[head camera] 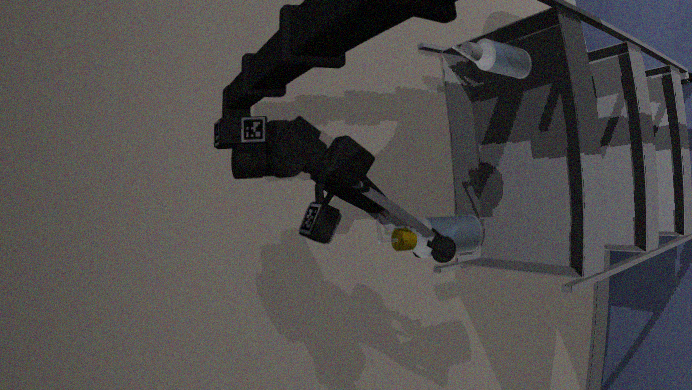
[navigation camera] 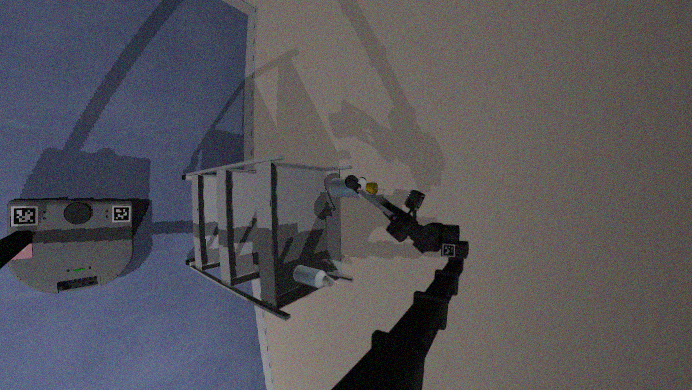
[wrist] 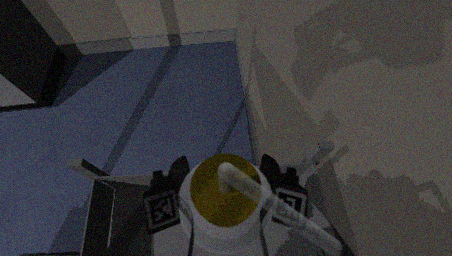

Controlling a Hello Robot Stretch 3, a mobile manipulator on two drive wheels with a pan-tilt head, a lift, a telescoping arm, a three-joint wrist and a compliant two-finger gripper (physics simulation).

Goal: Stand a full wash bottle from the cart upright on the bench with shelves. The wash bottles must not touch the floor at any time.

Labels:
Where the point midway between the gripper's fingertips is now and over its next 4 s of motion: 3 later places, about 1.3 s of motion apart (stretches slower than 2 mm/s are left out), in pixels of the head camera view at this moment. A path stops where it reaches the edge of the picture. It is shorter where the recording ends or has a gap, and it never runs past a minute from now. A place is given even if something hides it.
My gripper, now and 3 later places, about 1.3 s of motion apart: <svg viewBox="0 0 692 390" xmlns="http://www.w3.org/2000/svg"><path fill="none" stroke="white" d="M440 253L488 262L592 279L672 292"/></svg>

